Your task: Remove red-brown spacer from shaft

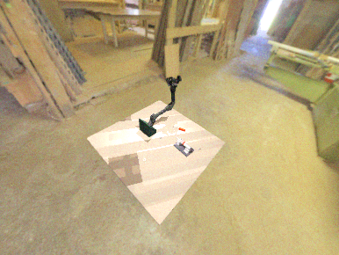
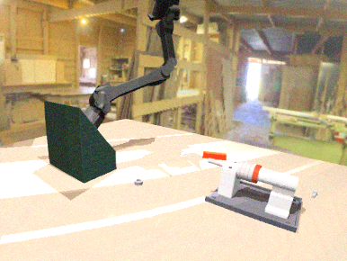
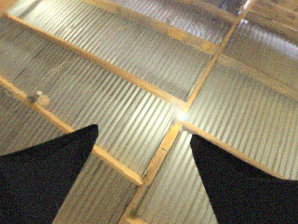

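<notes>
Now: gripper tip 360 mm short of the thin shaft, 230 mm to the left of it and 650 mm above it. From my gripper tip the other things lie so: red-brown spacer: 410 mm ahead, 230 mm to the right, 650 mm below.
</notes>
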